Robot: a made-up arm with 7 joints. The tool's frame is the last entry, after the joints.
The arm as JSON. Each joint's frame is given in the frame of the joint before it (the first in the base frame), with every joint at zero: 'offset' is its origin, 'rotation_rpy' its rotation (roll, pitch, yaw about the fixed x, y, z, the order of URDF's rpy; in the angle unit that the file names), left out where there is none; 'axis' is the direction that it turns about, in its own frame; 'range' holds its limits. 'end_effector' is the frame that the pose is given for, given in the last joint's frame.
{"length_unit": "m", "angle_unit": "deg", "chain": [
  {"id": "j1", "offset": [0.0, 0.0, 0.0], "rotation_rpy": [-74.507, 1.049, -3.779], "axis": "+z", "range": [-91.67, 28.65]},
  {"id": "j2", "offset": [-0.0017, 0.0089, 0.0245], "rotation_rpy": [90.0, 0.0, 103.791], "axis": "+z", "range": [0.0, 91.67]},
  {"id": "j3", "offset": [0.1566, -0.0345, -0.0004], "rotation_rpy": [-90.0, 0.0, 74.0], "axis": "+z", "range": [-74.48, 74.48]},
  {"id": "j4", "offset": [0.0, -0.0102, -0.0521], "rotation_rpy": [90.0, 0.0, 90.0], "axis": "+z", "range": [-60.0, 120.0]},
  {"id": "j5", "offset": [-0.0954, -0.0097, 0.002], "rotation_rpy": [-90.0, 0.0, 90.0], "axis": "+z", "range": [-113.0, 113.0]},
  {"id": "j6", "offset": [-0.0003, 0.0, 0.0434], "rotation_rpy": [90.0, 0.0, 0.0], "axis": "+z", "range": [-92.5, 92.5]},
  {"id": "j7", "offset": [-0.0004, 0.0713, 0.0], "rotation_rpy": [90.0, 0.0, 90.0], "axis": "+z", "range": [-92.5, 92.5]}
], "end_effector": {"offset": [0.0, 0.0, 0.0]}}
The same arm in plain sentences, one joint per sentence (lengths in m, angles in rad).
The arm has seven revolute joints in a row. What follows holds with every joint at zero, and every direction is one of the base frame's.
The first joint lies at the same point as the base frame's origin and turns about the direction (0.068403, 0.961235, 0.26711), from -1.5999 to 0.5 rad.
The second joint lies 0.026 m along +y and 0.002 m along -z from the first joint and turns about the direction (0.968889, -0.0002, -0.247497), from 0 to 1.5999 rad.
The third joint lies 0.04 m along -x and 0.01 m along +y and 0.155 m along -z from the second joint and turns about the direction (0.247497, -0.0001, 0.968889), from -1.2999 to 1.2999 rad.
The fourth joint lies 0.003 m along -x and 0.053 m along -z from the third joint and turns about the direction (0.0002, 1, 0), from -1.0472 to 2.0944 rad.
The fifth joint lies 0.09 m along +x and 0.002 m along +y and 0.033 m along -z from the fourth joint and turns about the direction (0.968889, -0.0002, -0.247497), from -1.9722 to 1.9722 rad.
The sixth joint lies 0.042 m along +x and 0.011 m along -z from the fifth joint and turns about the direction (0.0002, 1, 0), from -1.6144 to 1.6144 rad.
The seventh joint lies 0.069 m along +x and 0.018 m along -z from the sixth joint and turns about the direction (0.247497, -0.0001, 0.968889), from -1.6144 to 1.6144 rad.
The tool frame, which is the frame that the pose is given for, lies at the same point as the seventh joint; its axes are the base frame's turned by roll 0, pitch 0.2501 and yaw -0.0002 rad (as in URDF: about the fixed x, then y, then z).

